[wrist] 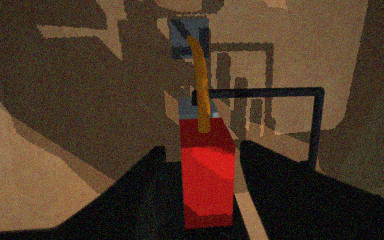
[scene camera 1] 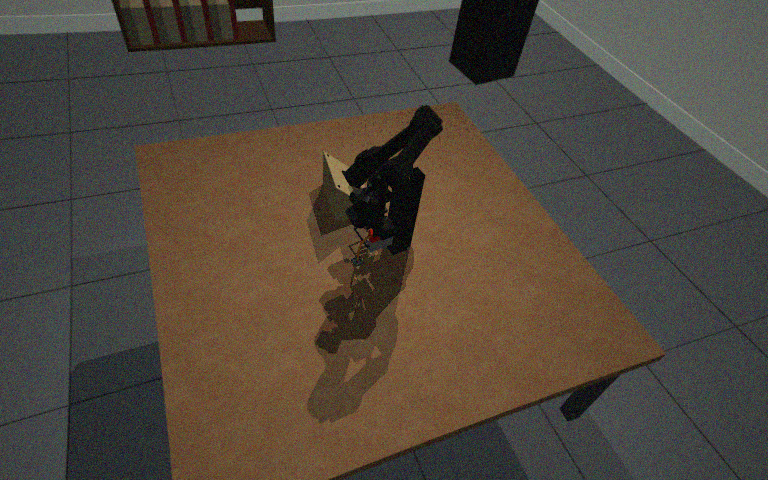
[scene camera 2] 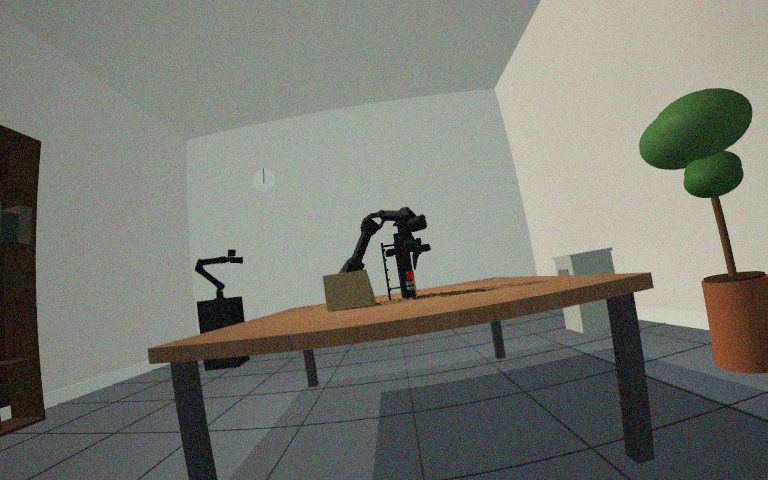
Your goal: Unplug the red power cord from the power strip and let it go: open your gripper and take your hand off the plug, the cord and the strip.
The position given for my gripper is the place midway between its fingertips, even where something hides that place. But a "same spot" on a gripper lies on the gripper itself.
my gripper: wrist 203, 152; scene camera 1; scene camera 2
same spot on my gripper: (scene camera 1: 384, 228) = (scene camera 2: 425, 244)
